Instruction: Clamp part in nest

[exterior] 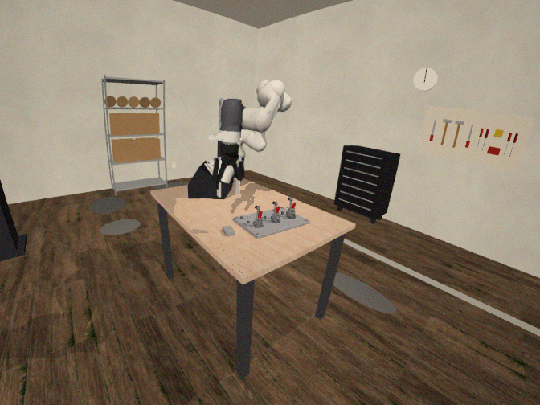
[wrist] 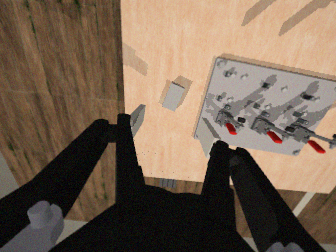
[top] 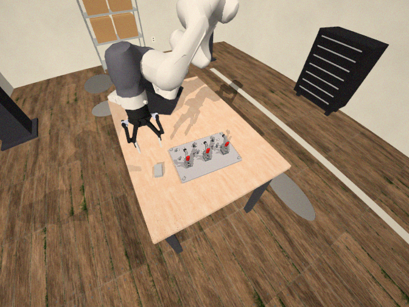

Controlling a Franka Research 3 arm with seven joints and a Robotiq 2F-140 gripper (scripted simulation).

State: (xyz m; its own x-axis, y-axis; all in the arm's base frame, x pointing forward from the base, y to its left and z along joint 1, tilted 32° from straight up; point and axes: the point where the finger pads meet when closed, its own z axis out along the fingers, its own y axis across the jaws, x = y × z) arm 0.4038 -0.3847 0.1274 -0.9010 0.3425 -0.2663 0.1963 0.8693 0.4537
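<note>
The grey block lies 21 cm below my hand. From my hand the other things lie so: plate: 26 cm to the left, 21 cm below, 5 cm ahead.
</note>
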